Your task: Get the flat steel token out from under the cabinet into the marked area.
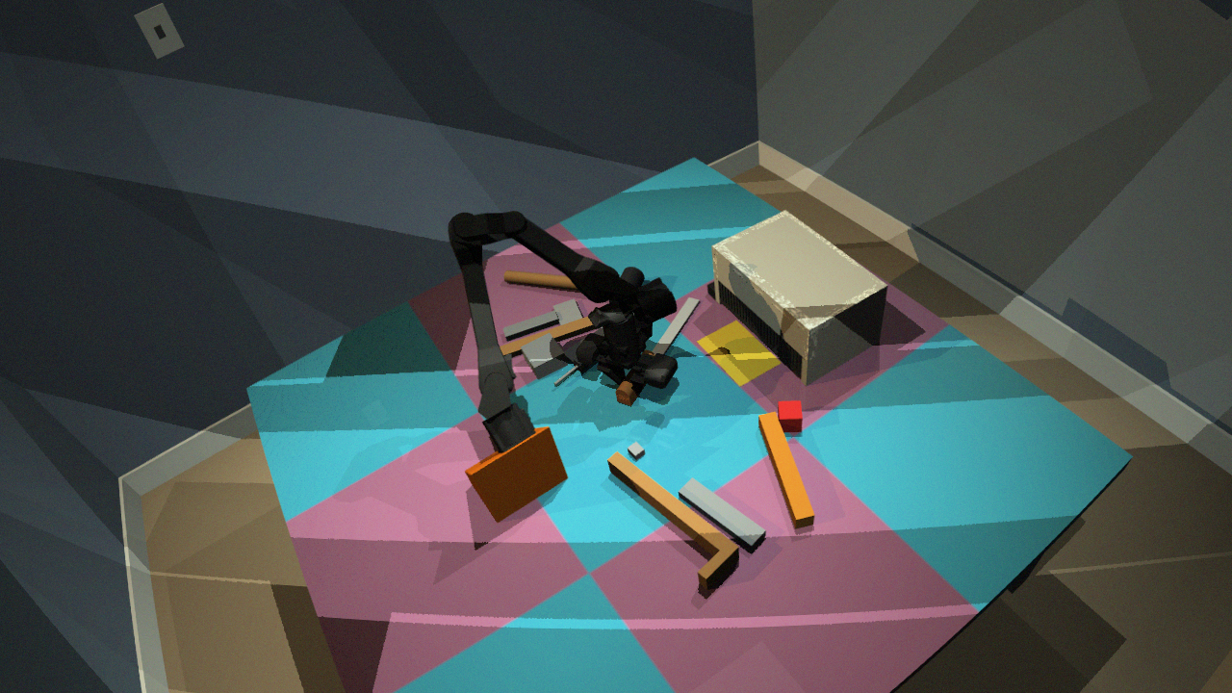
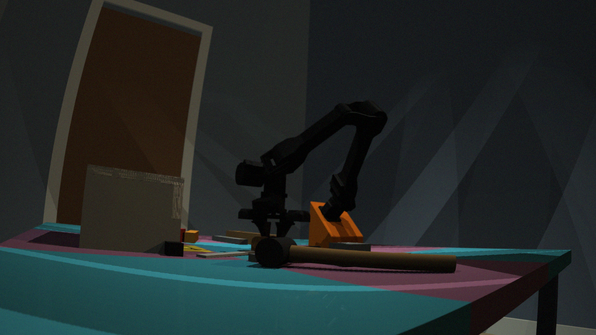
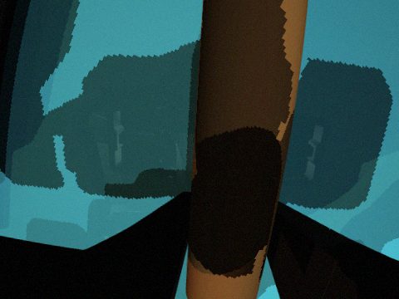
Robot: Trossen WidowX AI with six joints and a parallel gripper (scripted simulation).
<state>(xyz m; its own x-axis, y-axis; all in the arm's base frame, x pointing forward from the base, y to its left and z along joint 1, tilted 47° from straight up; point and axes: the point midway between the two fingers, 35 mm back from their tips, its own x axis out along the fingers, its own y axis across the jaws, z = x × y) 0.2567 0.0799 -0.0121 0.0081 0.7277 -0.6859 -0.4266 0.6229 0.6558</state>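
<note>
Now: the small grey cube 80 mm behind my gripper tip and 120 mm to the right of it. Round my gripper tip: screwdriver 40 mm behind, 120 mm to the left; long wooden stick 50 mm behind, 240 mm to the left; grey block 90 mm behind, 190 mm to the left, 10 mm above.
</note>
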